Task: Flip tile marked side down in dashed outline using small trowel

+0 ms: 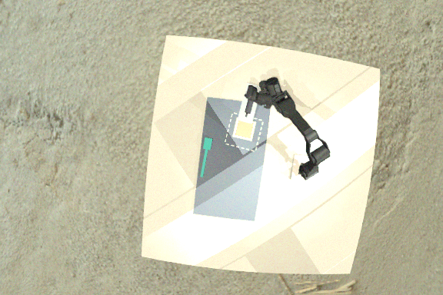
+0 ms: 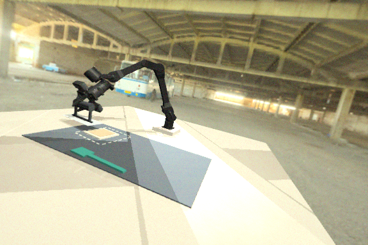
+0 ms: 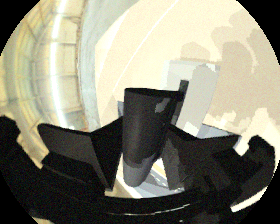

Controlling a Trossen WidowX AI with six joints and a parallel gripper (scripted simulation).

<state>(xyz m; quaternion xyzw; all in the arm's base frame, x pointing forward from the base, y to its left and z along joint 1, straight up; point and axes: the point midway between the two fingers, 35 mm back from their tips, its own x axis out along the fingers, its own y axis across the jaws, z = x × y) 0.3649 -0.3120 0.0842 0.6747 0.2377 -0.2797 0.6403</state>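
Now: the green trowel 150 mm ahead of my gripper tip, 320 mm to the left of it and 80 mm below it. Round my gripper tip: cream tile 30 mm behind, 160 mm to the left, 80 mm below; then grey mat 10 mm ahead, 340 mm to the left, 100 mm below.
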